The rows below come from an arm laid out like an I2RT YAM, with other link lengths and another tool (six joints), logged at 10 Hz.
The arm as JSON. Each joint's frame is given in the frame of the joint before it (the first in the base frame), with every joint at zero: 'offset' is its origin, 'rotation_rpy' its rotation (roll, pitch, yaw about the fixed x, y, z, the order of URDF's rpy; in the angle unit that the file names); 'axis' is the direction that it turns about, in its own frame. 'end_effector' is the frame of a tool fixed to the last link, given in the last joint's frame.
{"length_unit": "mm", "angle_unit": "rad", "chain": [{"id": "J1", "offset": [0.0, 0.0, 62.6], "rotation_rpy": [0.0, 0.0, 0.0], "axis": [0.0, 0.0, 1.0]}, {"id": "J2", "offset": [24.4, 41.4, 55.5], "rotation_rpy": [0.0, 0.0, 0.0], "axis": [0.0, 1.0, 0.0]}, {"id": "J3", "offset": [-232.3, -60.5, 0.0], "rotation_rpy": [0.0, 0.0, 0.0], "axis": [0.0, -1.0, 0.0]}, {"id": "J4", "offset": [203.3, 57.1, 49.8], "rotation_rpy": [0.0, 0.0, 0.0], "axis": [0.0, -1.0, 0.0]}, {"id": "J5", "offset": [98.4, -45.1, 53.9], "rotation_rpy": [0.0, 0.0, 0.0], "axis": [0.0, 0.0, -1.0]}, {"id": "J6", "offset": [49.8, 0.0, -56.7], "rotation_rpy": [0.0, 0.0, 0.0], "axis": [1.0, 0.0, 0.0]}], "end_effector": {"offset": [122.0, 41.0, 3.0], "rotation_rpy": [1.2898, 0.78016, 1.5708]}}
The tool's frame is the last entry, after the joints.
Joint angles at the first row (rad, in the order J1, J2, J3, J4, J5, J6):
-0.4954, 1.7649, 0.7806, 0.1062, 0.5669, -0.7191
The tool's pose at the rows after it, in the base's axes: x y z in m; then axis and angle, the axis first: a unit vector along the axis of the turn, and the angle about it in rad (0 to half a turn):
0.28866 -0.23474 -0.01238 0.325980 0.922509 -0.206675 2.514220
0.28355 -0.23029 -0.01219 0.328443 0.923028 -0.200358 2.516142
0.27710 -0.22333 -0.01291 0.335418 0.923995 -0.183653 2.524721
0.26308 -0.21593 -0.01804 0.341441 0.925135 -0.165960 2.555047
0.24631 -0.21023 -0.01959 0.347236 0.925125 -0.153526 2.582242
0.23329 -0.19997 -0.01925 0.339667 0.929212 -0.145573 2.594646
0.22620 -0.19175 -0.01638 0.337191 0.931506 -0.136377 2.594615
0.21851 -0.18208 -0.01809 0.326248 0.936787 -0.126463 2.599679
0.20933 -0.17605 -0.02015 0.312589 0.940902 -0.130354 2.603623
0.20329 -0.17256 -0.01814 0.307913 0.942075 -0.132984 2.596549
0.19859 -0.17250 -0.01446 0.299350 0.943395 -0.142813 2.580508
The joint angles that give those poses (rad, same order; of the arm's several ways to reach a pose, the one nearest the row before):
-0.4949, 1.7465, 0.7831, 0.0716, 0.5561, -0.6976
-0.4958, 1.7201, 0.7616, 0.0582, 0.5461, -0.6888
-0.5013, 1.6885, 0.7472, 0.0171, 0.5187, -0.6677
-0.5186, 1.6556, 0.7186, -0.0268, 0.4866, -0.6588
-0.5433, 1.6044, 0.6834, -0.0720, 0.4594, -0.6616
-0.5450, 1.5371, 0.6310, -0.0979, 0.4426, -0.6755
-0.5438, 1.4793, 0.6025, -0.1317, 0.4249, -0.6753
-0.5401, 1.4306, 0.5598, -0.1425, 0.4040, -0.6906
-0.5337, 1.3816, 0.5060, -0.1315, 0.4080, -0.7158
-0.5323, 1.3297, 0.4732, -0.1393, 0.4093, -0.7257
-0.5339, 1.2747, 0.4380, -0.1300, 0.4172, -0.7503

